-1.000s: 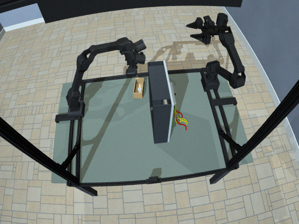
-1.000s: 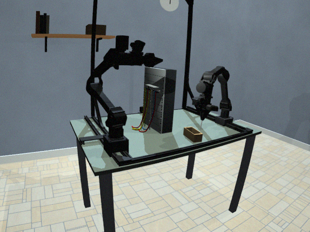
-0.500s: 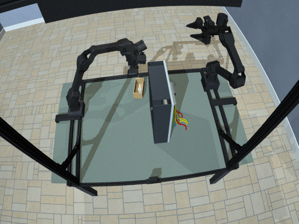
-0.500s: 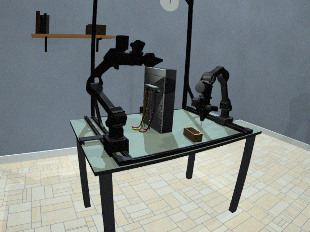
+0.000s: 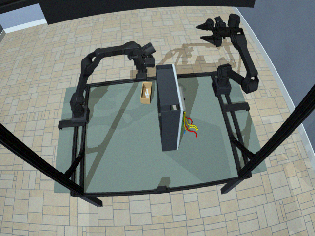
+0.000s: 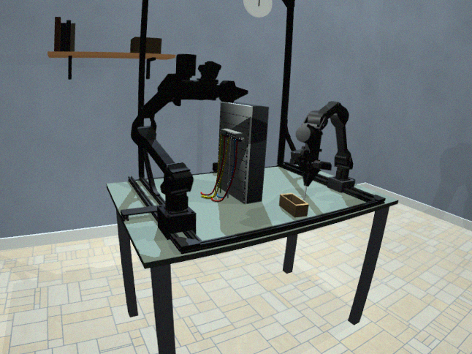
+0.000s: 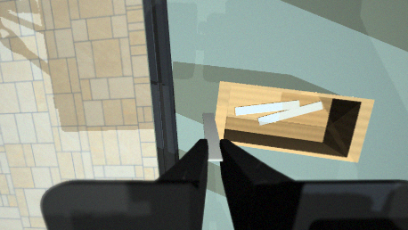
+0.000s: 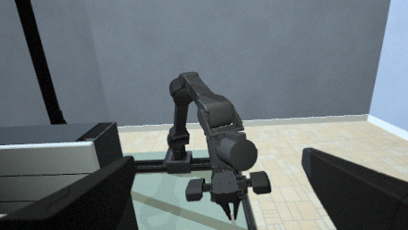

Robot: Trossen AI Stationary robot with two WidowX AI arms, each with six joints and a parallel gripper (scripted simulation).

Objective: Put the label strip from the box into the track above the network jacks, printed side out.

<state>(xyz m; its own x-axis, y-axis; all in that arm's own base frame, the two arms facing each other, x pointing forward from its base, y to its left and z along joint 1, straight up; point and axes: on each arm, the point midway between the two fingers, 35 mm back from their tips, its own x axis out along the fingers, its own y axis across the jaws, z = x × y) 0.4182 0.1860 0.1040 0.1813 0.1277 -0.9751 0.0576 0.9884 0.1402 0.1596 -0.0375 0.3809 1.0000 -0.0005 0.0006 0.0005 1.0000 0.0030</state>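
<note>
The blue-white label strip lies 50 mm below my left hand, 10 mm to the right of it and 10 mm ahead of it. From my left hand the other things lie so: box (140 mm below, 60 mm behind).
</note>
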